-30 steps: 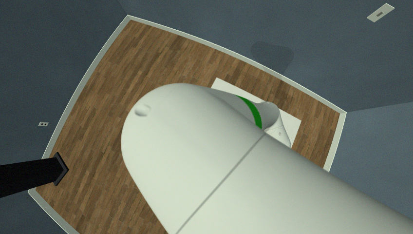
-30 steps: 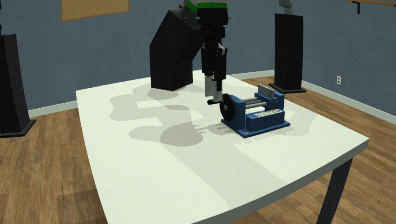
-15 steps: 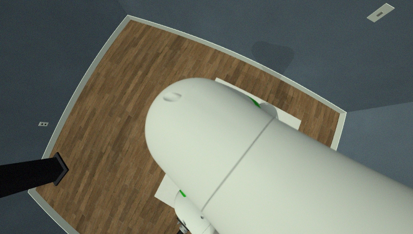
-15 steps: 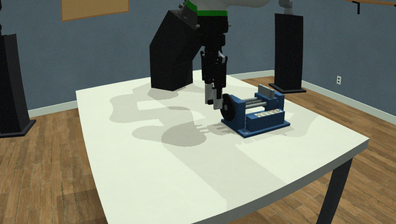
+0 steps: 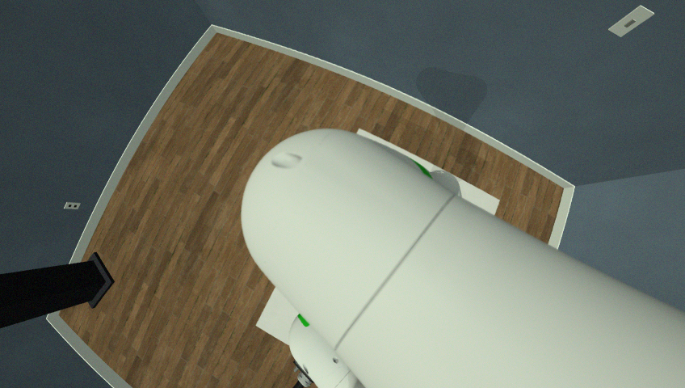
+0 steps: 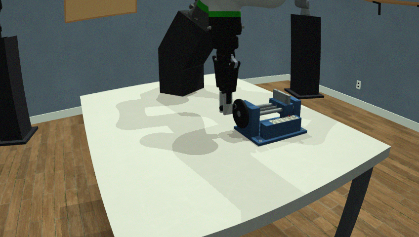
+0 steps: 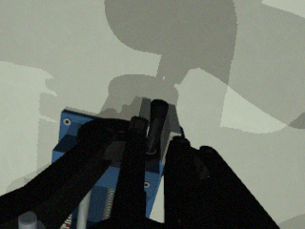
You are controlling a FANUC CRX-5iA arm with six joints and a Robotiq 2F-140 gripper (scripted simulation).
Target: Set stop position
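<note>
The handwheel lies 20 mm to the left of my hand and 20 mm below it. Round my hand: stop block: 200 mm to the left, 20 mm below, 10 mm behind.
</note>
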